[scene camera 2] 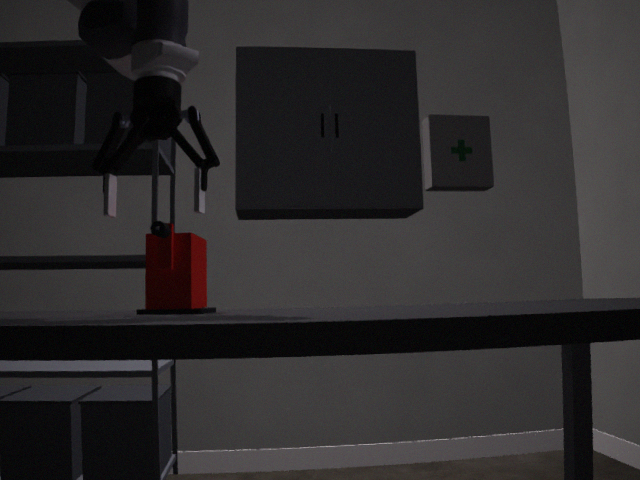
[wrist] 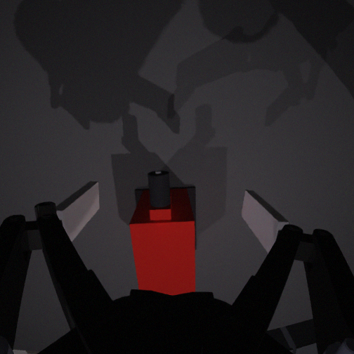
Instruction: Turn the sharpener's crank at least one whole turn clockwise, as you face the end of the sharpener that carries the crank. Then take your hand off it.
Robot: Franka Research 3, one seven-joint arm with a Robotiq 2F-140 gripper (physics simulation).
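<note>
The red sharpener (scene camera 2: pixel 178 279) (wrist: pixel 164 257) stands upright on its dark base plate (scene camera 2: pixel 175 311) on the table. Its crank arm (scene camera 2: pixel 172 250) (wrist: pixel 160 214) is a red bar on the near end in the scene view, pointing up. The black crank knob (scene camera 2: pixel 160 228) (wrist: pixel 159 190) sticks out from the arm's upper end, level with the sharpener's top. My gripper (scene camera 2: pixel 155 203) (wrist: pixel 171 199) is open and empty, pointing down above the sharpener. In the wrist view the knob lies between the two wide-spread fingers, slightly left of the middle. In the scene view the fingertips are a little higher than the knob.
The table (scene camera 2: pixel 361 338) (wrist: pixel 280 165) carries the sharpener and shadows of the arm. A shelf rack (scene camera 2: pixel 155 413) with grey boxes stands behind at the left. A grey wall cabinet (scene camera 2: pixel 284 134) and a first-aid box (scene camera 2: pixel 460 173) hang on the back wall.
</note>
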